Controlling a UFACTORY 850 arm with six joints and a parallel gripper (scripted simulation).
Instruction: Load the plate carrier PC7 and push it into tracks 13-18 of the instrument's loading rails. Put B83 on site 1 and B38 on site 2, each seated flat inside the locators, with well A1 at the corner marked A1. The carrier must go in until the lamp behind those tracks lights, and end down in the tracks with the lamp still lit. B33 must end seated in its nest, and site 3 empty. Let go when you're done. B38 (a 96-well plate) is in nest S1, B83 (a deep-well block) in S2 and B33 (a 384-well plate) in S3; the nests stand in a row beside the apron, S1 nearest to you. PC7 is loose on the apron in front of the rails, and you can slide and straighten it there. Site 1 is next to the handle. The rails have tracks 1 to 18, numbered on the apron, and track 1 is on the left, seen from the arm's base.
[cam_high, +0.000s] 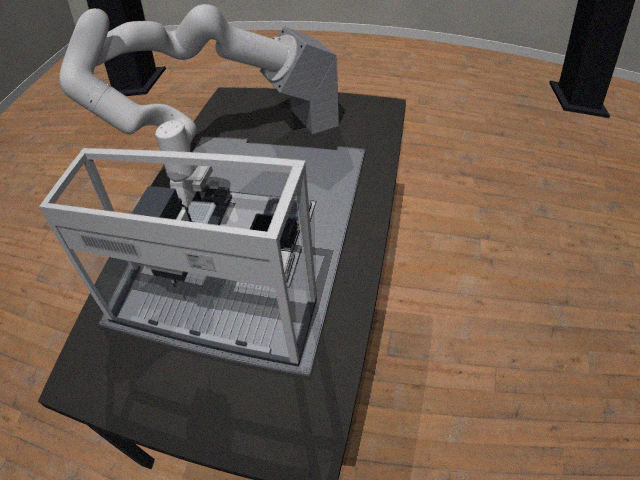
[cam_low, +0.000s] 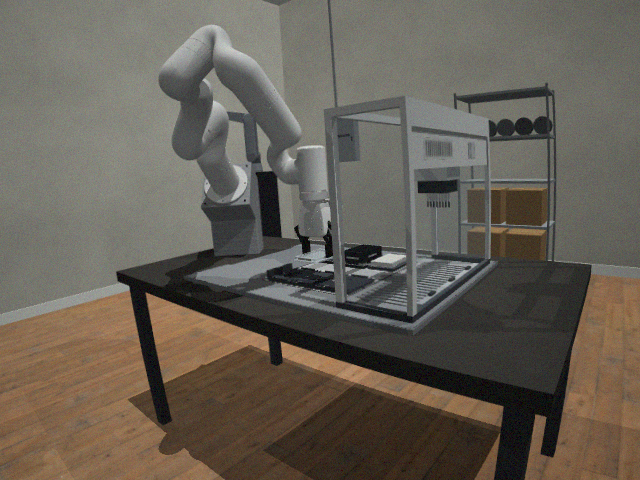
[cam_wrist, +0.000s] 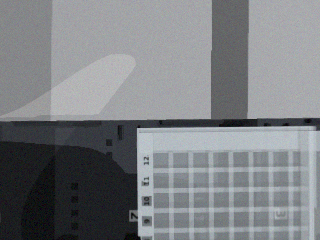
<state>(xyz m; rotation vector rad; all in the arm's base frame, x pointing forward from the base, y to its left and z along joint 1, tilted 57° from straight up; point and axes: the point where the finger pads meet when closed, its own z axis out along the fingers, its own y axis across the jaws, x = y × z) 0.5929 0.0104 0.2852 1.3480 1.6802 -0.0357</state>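
The dark plate carrier PC7 lies 80 mm below my hand and 10 mm behind it. Round my hand: white plate b38: 10 mm below; then post: 180 mm ahead, 170 mm to the right, 150 mm above; then black deep-well block B83: 250 mm to the left, 60 mm below, 10 mm ahead.
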